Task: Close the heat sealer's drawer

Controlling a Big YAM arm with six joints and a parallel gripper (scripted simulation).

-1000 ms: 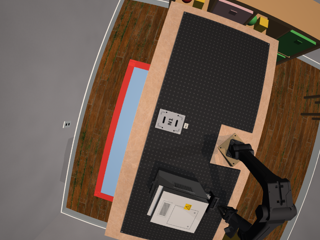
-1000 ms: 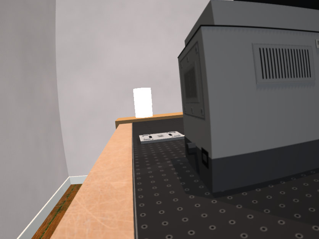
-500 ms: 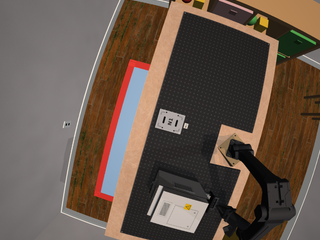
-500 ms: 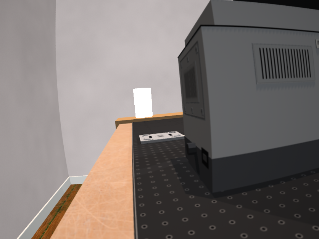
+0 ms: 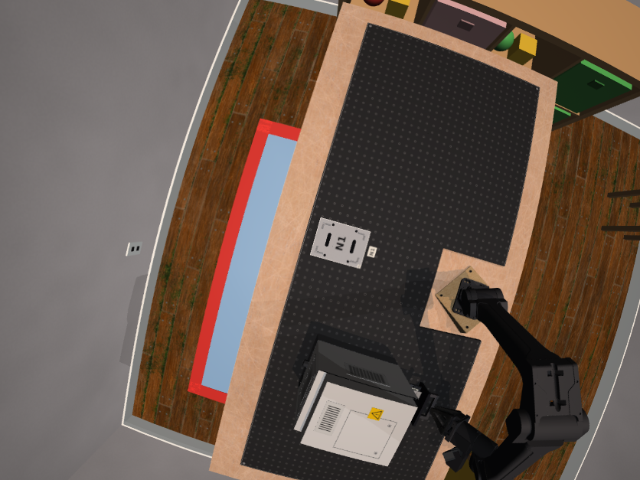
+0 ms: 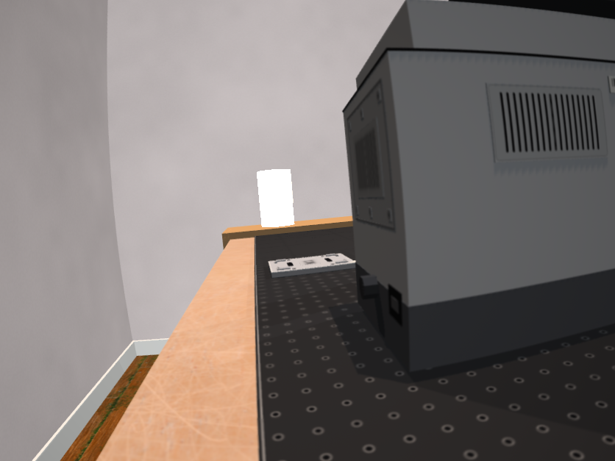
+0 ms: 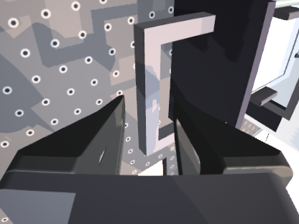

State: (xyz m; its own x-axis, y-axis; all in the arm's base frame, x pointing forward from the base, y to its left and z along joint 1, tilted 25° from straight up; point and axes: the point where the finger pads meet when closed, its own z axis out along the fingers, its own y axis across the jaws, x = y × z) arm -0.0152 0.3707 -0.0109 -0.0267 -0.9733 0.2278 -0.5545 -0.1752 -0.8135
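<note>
Now: hand 140 mm short of the plate and 10 mm above it.
</note>
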